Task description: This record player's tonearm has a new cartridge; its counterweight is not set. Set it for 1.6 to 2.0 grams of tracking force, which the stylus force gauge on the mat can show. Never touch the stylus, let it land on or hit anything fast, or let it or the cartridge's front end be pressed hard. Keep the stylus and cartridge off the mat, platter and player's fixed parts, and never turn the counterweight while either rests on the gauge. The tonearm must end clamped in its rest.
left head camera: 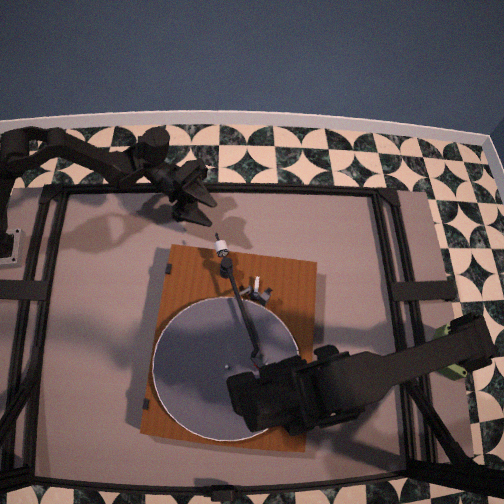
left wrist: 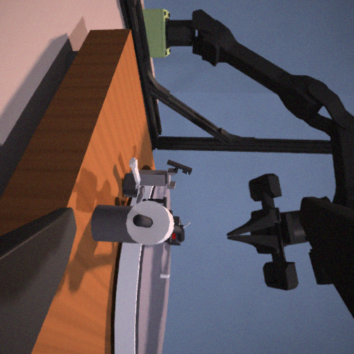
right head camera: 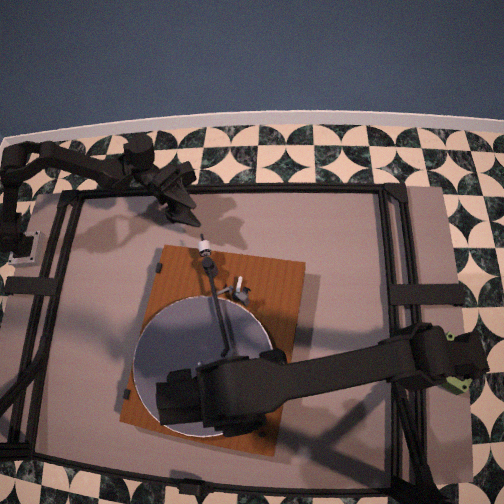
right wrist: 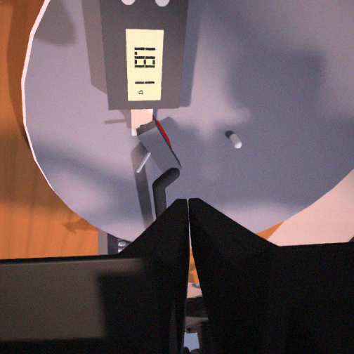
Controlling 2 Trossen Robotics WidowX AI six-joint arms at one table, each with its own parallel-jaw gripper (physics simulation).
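The tonearm [left head camera: 243, 317] [right head camera: 217, 317] reaches over the platter, out of its rest. Its headshell [right wrist: 159, 145] has its front end over the small pan [right wrist: 141, 116] of the force gauge [right wrist: 172, 75]; stylus contact is hidden. The display [right wrist: 144, 65] seems to read 1.81 g; its middle digit is unclear. The counterweight [left head camera: 221, 247] [right head camera: 204, 247] [left wrist: 150, 222] is at the tonearm's back end. My left gripper [left head camera: 213, 214] [right head camera: 196, 215] is open and empty, behind the counterweight and apart from it. My right gripper [left wrist: 228, 236] [right wrist: 187, 209] is shut and empty, above the platter near the headshell.
The wooden player [left head camera: 295, 280] [right head camera: 285, 280] carries the platter [left head camera: 185, 350] [right head camera: 165, 345] with its spindle [right wrist: 235, 140]. A white lever [left head camera: 257, 284] [right head camera: 239, 283] [left wrist: 133, 164] stands beside the tonearm's rest. My right arm [left head camera: 350, 377] [right head camera: 320, 372] covers the platter's front right and hides the gauge in both head views.
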